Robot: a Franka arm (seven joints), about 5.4 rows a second.
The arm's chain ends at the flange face. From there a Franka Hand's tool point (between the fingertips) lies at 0.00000 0.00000 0.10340 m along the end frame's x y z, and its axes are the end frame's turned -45 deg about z.
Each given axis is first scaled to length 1.
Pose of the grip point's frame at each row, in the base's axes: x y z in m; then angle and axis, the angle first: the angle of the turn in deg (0 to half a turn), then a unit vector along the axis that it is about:
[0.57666 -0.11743 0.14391 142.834 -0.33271 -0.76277 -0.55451]
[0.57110 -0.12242 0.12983 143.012 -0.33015 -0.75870 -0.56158]
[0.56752 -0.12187 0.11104 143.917 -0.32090 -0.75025 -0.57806]
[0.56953 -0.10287 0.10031 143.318 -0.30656 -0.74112 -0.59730]
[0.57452 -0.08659 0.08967 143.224 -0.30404 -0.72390 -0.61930]
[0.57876 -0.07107 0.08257 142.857 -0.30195 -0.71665 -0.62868]
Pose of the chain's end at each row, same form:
[0.59003 -0.21680 0.16918 120.587 -0.65399 -0.63009 -0.41866]
[0.58382 -0.22220 0.15377 120.414 -0.65061 -0.62793 -0.42710]
[0.57853 -0.22250 0.13213 120.467 -0.63923 -0.62472 -0.44845]
[0.58119 -0.20429 0.11676 118.981 -0.62451 -0.62512 -0.46821]
[0.58427 -0.18890 0.10107 117.827 -0.61822 -0.61215 -0.49303]
[0.58823 -0.17364 0.09155 117.026 -0.61495 -0.60754 -0.50272]

